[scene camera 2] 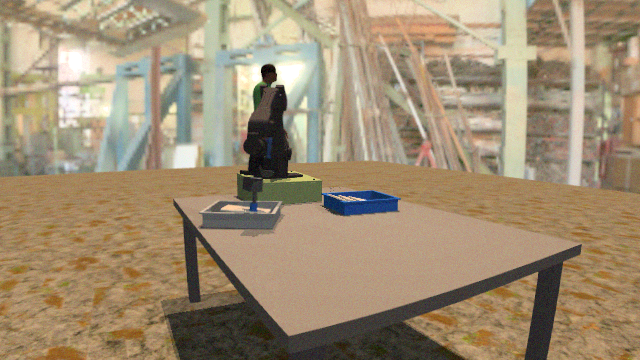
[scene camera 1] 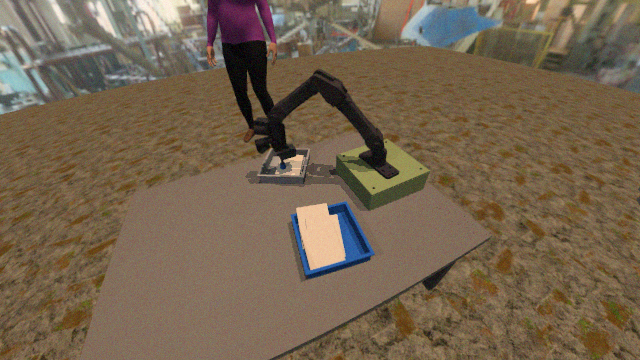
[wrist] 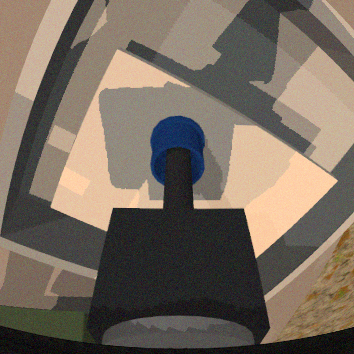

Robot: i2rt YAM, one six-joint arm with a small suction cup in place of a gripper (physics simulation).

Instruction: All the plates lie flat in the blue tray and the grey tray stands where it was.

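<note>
The grey tray stands at the far left of the table, next to the arm's base. A tan plate lies in it, and a second tan plate shows beyond it in the wrist view. My blue suction cup points straight down and sits on the near plate, low inside the tray. The blue tray stands in mid-table and holds a stack of tan plates lying flat.
The arm's green base block stands right of the grey tray. A person in a purple top stands beyond the table's far edge. Another person shows behind the arm.
</note>
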